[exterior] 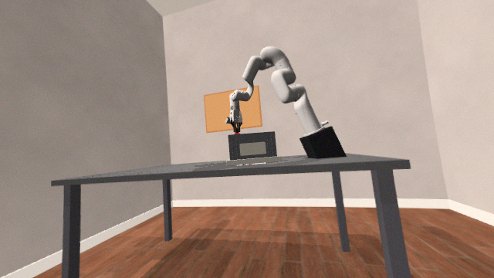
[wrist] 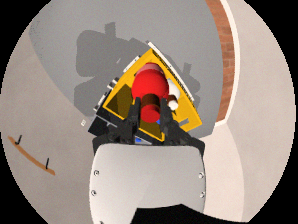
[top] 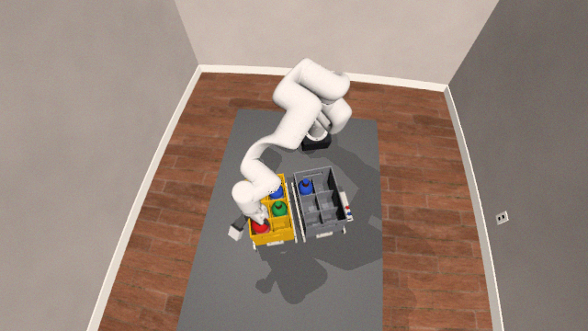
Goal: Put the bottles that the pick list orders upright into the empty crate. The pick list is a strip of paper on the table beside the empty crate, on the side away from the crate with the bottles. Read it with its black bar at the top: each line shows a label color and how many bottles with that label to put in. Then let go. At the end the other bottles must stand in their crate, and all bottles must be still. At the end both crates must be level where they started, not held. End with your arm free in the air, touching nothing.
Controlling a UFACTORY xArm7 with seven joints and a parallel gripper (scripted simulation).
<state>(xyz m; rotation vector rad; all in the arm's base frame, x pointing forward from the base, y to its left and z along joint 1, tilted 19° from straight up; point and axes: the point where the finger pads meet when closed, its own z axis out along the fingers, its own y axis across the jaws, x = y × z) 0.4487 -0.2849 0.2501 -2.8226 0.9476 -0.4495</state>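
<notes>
The red-label bottle lies 7 cm below my hand. Round my hand: yellow crate (9 cm behind, 3 cm to the left, 17 cm below); white bottle (9 cm behind, 2 cm to the right, 16 cm below); green bottle (10 cm behind, 8 cm to the left, 16 cm below).
</notes>
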